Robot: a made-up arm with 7 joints. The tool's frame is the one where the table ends. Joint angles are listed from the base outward.
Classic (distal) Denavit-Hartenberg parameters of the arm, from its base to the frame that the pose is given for. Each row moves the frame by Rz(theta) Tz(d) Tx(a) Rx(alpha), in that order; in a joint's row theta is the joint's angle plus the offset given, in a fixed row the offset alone. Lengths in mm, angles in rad.
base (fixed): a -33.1  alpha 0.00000  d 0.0  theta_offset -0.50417
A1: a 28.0  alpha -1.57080  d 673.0  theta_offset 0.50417
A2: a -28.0  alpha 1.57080  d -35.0  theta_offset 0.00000
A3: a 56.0  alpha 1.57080  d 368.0  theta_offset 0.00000
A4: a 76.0  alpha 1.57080  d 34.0  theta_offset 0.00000
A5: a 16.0  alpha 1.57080  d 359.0  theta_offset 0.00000
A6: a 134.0  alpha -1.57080  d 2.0  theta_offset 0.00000
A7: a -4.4  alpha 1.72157  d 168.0  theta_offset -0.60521
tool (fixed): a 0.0  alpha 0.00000  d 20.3  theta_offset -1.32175
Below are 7 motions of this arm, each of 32 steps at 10 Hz.
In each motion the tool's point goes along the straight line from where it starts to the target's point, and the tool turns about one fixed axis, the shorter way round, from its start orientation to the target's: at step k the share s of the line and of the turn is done. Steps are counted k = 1, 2, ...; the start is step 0. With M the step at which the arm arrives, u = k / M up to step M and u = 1 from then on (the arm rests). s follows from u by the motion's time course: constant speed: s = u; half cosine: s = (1 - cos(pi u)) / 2; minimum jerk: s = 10 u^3 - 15 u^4 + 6 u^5.
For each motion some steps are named. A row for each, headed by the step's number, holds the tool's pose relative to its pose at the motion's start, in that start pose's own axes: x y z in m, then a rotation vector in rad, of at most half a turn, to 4 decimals.
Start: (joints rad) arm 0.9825 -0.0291 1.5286 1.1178 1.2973 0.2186 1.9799
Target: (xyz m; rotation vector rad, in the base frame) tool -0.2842 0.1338 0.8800 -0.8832 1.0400 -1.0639
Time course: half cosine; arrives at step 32
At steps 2, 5, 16, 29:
2: 0.0023 -0.0003 -0.0026 -0.0011 0.0102 0.0004
5: 0.0142 -0.0016 -0.0159 -0.0068 0.0630 0.0025
16: 0.1200 -0.0137 -0.1344 -0.0572 0.5333 0.0213
29: 0.2349 -0.0268 -0.2629 -0.1120 1.0437 0.0417

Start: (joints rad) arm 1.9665 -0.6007 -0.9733 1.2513 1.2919 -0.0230 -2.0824
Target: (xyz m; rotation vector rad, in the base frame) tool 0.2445 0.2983 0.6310 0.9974 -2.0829 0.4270
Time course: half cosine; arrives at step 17
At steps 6, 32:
6: 0.0120 -0.0018 0.1339 0.1550 0.1671 0.0637
32: 0.0433 -0.0066 0.4831 0.5592 0.6031 0.2300

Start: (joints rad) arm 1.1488 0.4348 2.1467 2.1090 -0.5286 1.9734 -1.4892
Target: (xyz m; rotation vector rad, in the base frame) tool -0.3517 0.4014 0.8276 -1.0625 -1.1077 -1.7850
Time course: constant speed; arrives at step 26
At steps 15, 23, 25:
15: -0.2183 0.0293 0.0539 0.5700 0.1762 -0.3430
23: -0.3347 0.0450 0.0826 0.8740 0.2702 -0.5260
25: -0.3639 0.0489 0.0898 0.9500 0.2937 -0.5717

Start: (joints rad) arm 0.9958 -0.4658 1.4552 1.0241 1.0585 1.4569 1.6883
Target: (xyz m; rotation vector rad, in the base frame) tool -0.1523 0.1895 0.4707 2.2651 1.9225 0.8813
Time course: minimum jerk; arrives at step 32
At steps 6, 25, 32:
6: -0.0020 0.0155 -0.0142 -0.0810 -0.0307 -0.0150
25: -0.0371 0.2940 -0.2707 -1.5387 -0.5825 -0.2856
32: -0.0400 0.3173 -0.2921 -1.6605 -0.6286 -0.3082

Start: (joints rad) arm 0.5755 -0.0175 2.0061 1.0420 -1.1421 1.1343 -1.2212
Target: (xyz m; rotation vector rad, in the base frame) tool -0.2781 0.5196 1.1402 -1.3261 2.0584 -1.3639
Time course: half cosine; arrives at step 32
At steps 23, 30, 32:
23: -0.0748 -0.2021 0.2302 -0.9866 0.1886 0.0407
30: -0.0907 -0.2450 0.2789 -1.1957 0.2286 0.0494
32: -0.0915 -0.2473 0.2816 -1.2073 0.2308 0.0498

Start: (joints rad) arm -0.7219 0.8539 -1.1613 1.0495 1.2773 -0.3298 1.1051
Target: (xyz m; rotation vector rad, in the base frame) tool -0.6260 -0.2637 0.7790 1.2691 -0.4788 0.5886
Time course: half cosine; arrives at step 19
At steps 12, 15, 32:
12: -0.0036 0.1997 -0.2800 0.0814 -0.4585 -0.0475
15: -0.0046 0.2549 -0.3574 0.1039 -0.5852 -0.0606
32: -0.0051 0.2850 -0.3996 0.1162 -0.6541 -0.0678

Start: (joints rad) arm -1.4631 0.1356 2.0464 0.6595 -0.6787 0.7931 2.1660
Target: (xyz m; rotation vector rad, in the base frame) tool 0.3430 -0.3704 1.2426 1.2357 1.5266 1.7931
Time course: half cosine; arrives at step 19
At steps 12, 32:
12: 0.4033 0.2185 -0.3895 -0.3213 -0.2917 -0.7910
32: 0.5755 0.3117 -0.5558 -0.4584 -0.4162 -1.1287

